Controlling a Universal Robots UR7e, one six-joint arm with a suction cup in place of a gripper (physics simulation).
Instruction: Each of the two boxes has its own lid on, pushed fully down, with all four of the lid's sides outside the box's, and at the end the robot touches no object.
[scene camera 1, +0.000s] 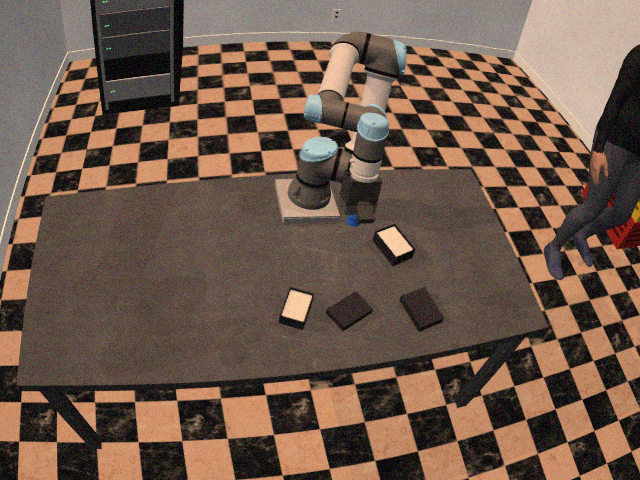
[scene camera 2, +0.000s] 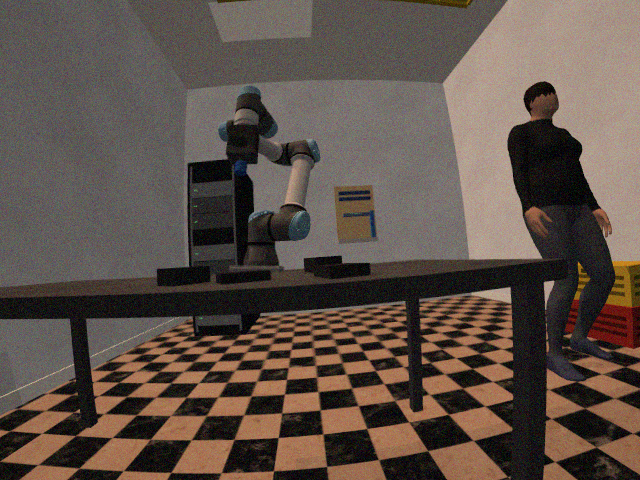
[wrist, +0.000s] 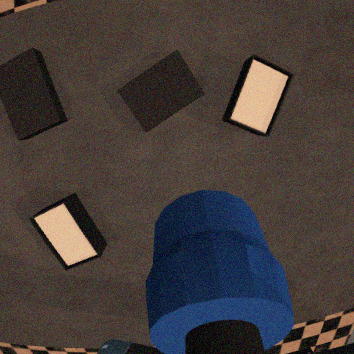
Note:
I see my suction cup (wrist: 211, 262) and a dark lid (scene camera 2: 331, 271).

